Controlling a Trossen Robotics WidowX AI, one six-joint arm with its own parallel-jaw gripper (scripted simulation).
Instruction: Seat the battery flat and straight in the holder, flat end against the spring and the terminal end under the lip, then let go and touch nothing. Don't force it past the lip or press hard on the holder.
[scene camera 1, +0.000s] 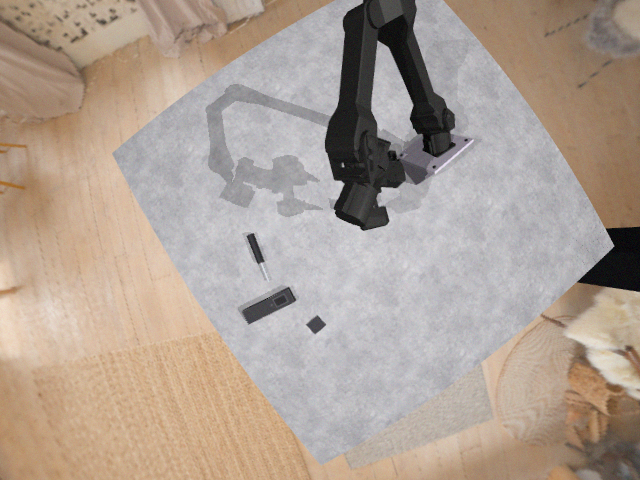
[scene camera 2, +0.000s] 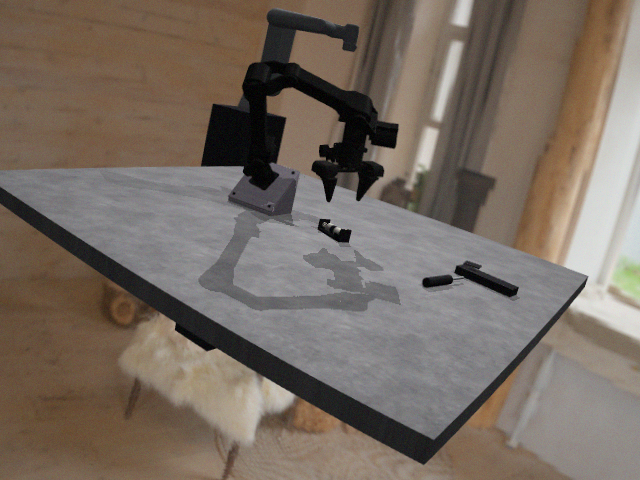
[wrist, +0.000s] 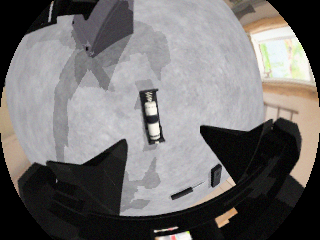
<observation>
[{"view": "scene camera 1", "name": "gripper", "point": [361, 197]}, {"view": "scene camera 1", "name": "black remote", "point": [276, 302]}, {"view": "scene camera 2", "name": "gripper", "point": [343, 201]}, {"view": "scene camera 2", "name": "black remote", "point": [468, 272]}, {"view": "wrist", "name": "gripper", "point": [165, 136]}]
</observation>
